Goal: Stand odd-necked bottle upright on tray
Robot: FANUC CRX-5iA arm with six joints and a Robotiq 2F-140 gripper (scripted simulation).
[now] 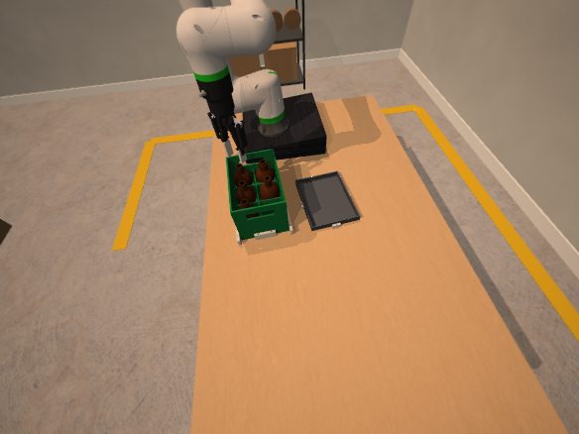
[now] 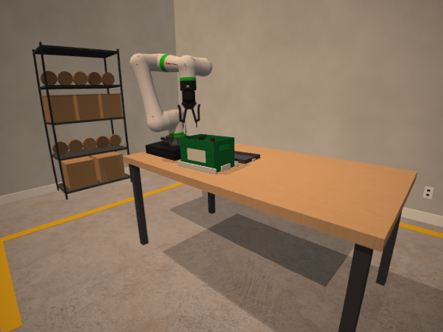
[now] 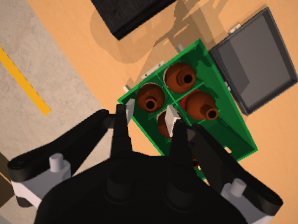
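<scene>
Now: hand 90 mm to the right of the glass bottle and 140 mm above it. Also, from my hand: dark grey tray (120 mm ahead, 310 mm to the left, 220 mm below); green crate (90 mm ahead, 40 mm to the left, 150 mm below).
</scene>
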